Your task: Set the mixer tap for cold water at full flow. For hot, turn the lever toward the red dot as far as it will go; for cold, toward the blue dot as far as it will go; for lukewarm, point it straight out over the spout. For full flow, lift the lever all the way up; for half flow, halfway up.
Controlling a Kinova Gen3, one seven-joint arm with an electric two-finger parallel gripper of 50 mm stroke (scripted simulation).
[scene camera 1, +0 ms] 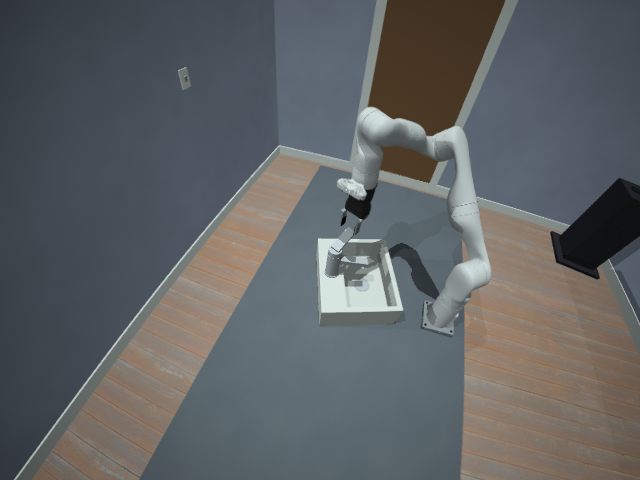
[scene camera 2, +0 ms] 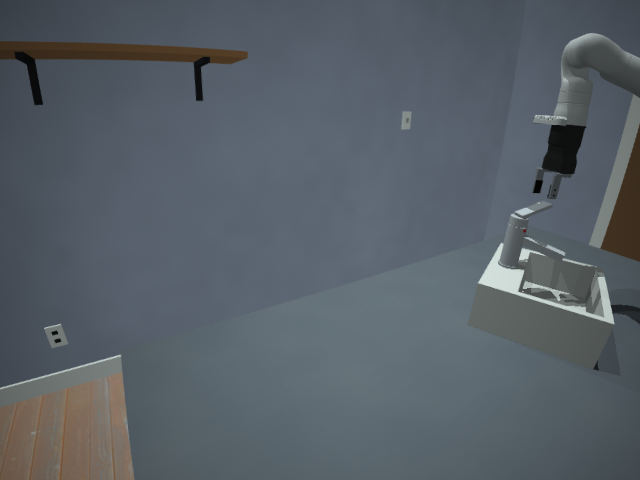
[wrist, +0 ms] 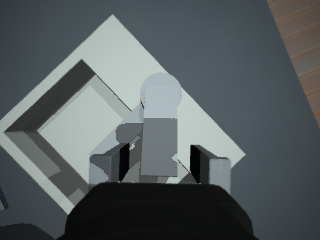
The pictures show: the gripper and a white sink basin.
The gripper is seen too in the wrist view.
